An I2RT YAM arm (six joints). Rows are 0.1 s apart.
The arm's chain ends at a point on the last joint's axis. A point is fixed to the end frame.
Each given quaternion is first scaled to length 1.
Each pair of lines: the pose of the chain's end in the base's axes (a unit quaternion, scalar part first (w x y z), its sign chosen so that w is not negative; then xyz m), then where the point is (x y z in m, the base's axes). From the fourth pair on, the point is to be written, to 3 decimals.
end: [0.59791 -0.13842 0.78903 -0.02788 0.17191 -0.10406 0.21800]
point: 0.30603 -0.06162 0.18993
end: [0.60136 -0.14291 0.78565 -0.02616 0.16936 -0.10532 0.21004]
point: 0.30328 -0.06156 0.18306
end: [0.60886 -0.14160 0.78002 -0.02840 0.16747 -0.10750 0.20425]
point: 0.30201 -0.06411 0.17985
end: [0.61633 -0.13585 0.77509 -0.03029 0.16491 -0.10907 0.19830]
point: 0.300 -0.067 0.177
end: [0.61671 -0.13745 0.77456 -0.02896 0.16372 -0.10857 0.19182]
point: 0.299 -0.066 0.170
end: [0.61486 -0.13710 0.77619 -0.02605 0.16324 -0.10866 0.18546]
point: 0.298 -0.065 0.163
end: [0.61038 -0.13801 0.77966 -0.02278 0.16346 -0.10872 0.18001]
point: 0.298 -0.065 0.156
